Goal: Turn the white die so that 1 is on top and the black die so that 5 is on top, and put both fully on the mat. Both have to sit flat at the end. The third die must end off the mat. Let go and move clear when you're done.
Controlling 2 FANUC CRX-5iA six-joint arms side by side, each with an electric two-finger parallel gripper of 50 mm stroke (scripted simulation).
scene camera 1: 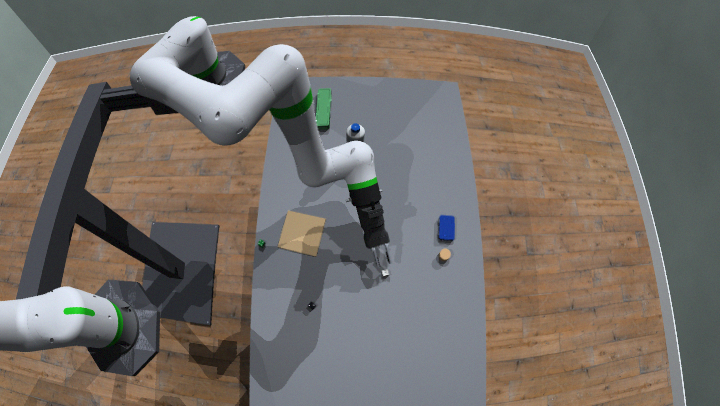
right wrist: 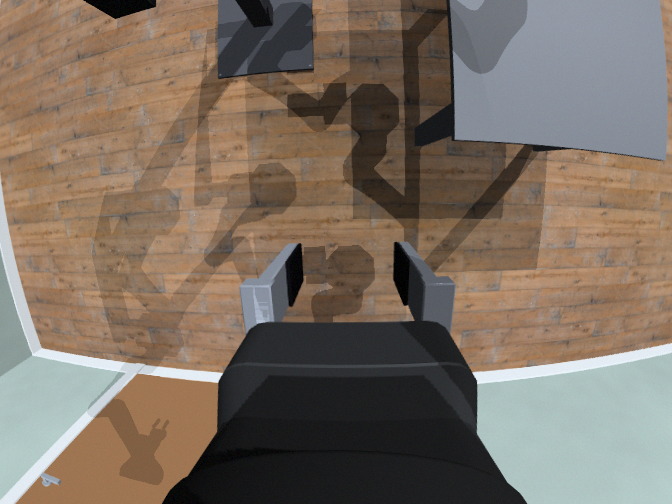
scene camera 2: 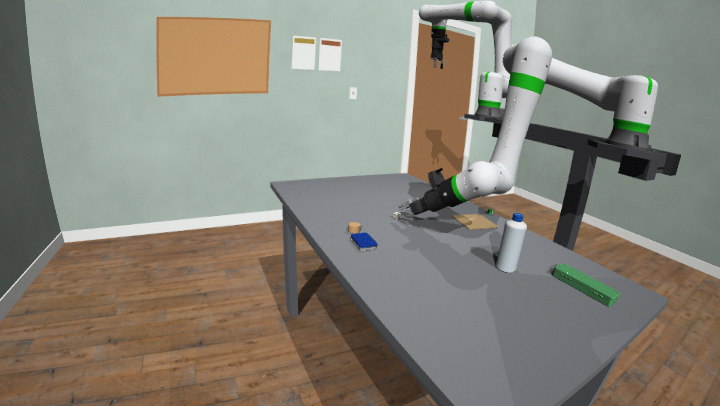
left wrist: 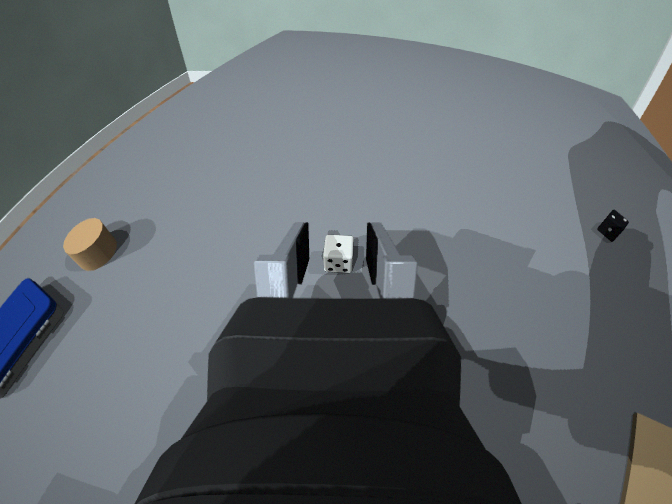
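Observation:
Left gripper in view, left wrist view too. Right gripper in view. Tan mat, tan cylinder, green box visible.

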